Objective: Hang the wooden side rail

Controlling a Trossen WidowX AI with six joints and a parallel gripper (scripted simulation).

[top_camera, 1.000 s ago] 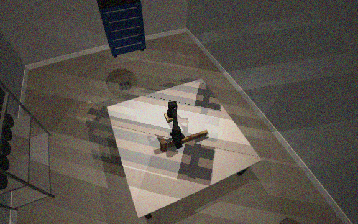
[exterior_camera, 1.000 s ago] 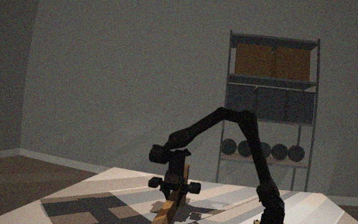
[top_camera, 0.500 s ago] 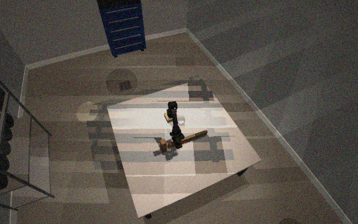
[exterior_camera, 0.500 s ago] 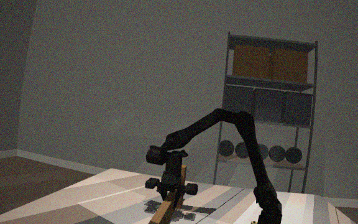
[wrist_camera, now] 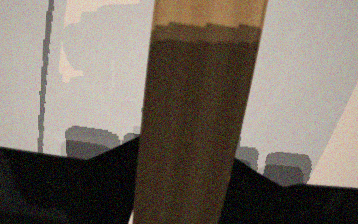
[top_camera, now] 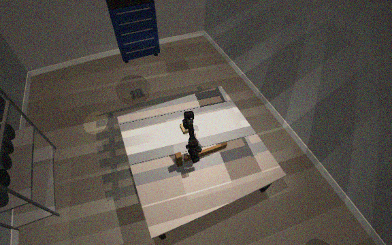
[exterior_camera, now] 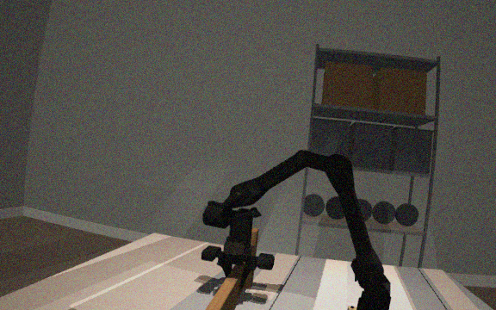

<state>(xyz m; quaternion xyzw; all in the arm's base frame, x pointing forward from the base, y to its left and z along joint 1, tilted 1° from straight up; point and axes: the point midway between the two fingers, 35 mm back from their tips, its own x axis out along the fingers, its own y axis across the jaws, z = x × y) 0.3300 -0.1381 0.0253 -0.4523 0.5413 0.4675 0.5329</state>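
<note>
The headboard post lies 20 mm behind my gripper tip, 130 mm to the right of it and 40 mm above it.
</note>
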